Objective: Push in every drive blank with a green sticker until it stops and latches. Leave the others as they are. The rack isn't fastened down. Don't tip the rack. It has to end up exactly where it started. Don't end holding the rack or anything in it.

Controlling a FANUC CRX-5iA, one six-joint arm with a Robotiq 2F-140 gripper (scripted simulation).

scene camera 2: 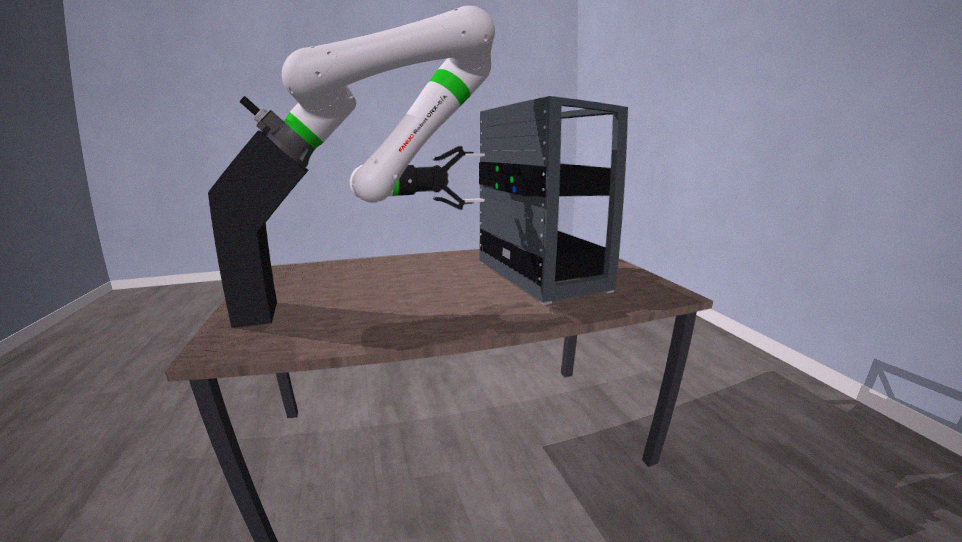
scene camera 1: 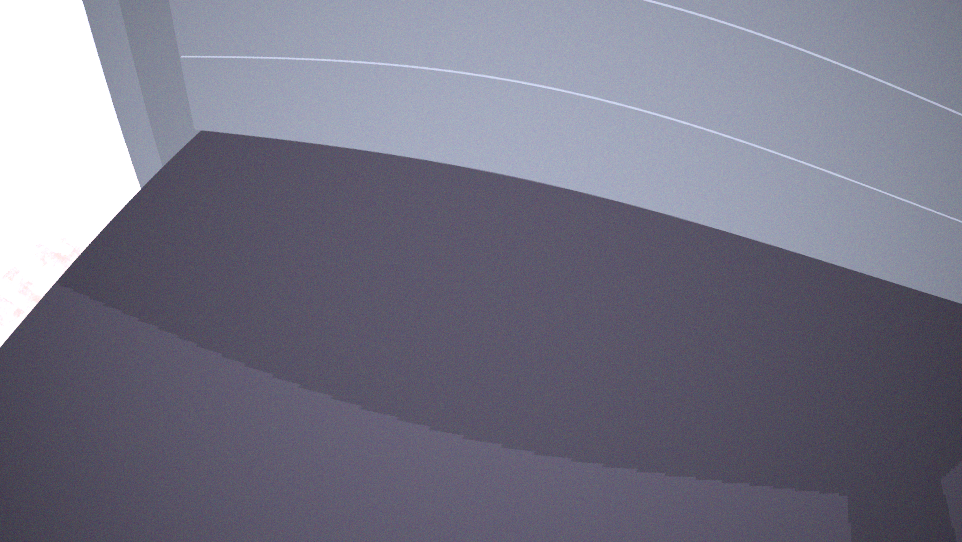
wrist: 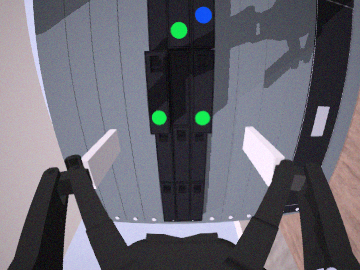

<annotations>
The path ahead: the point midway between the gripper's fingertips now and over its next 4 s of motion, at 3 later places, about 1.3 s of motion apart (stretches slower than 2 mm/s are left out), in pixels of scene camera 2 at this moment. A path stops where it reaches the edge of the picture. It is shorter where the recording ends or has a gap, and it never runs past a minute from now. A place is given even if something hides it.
The gripper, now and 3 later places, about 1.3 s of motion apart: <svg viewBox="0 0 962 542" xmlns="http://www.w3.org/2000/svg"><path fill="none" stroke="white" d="M482 177L500 183L487 187L503 186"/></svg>
</annotations>
